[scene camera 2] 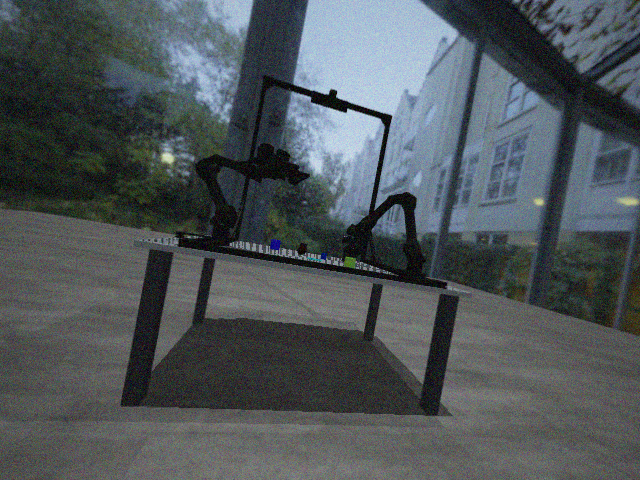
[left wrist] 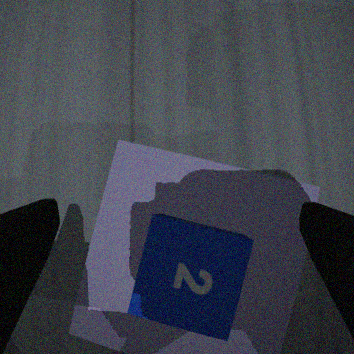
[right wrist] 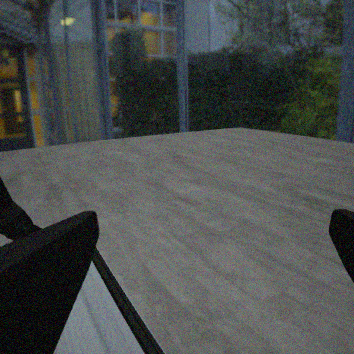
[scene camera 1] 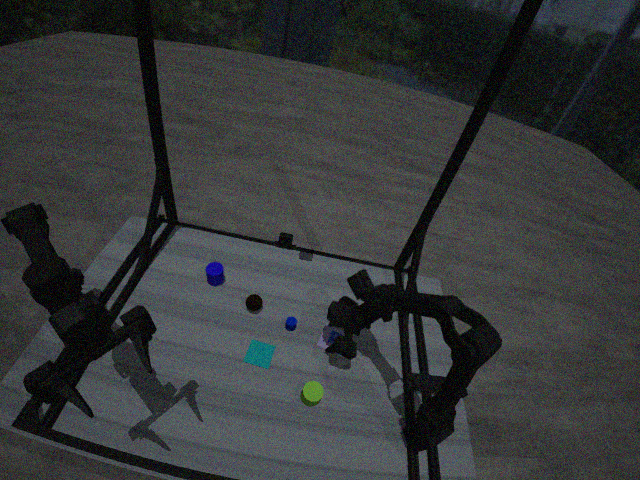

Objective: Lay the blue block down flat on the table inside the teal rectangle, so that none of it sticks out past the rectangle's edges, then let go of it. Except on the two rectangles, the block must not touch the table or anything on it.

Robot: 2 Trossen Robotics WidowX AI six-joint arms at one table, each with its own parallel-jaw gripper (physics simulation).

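Places are measured from the left arm's base along level axes (x ahead, y left, z up), in millimetres.
Pixels of known places: left gripper, fingertip midpoint: (left wrist: 181,212) (scene camera 1: 327,338); right gripper, fingertip midpoint: (scene camera 2: 304,171) (right wrist: 214,222) (scene camera 1: 122,393); left arm's base, origin of the base link: (scene camera 2: 413,275) (scene camera 1: 420,436); right arm's base, origin of the base link: (scene camera 2: 219,240).
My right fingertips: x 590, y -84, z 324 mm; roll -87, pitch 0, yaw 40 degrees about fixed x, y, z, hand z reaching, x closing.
Ahead of a thing's pixels: the offset from my right fingertips to its top centre. "pt": to the spot under its first point.
The blue block @(dx -432, dy -225, dz -324 mm) (scene camera 1: 333,335) (left wrist: 192,280) stands on the lavender rectangle @(pt dx -393, dy -219, dz -343 mm) (scene camera 1: 321,342) (left wrist: 107,225); its square top face carries a "2". How tall it is cannot be told from above. The teal rectangle @(pt dx -213, dy -201, dz -343 mm) (scene camera 1: 259,353) lies bare on the table, left of the block in scene camera 1. My left gripper (scene camera 1: 334,338) (left wrist: 181,212) is open over the block, with one finger on each side in the left wrist view and none visibly touching it. The arm partly hides the block in scene camera 1. My right gripper (scene camera 1: 121,393) (scene camera 2: 303,179) (right wrist: 214,222) is open and empty, high above the table's left side.
A small blue cylinder @(dx -309, dy -280, dz -312 mm) (scene camera 1: 291,323) stands between the two rectangles, towards the back. A dark round object @(dx -206, dy -352, dz -293 mm) (scene camera 1: 253,302) and a larger blue cylinder @(dx -87, dy -462, dz -290 mm) (scene camera 1: 215,273) stand farther back left. A lime cylinder @(dx -334, dy -70, dz -300 mm) (scene camera 1: 312,393) (scene camera 2: 349,262) stands nearer the front. Black frame posts (scene camera 1: 150,98) rise at the table's sides.
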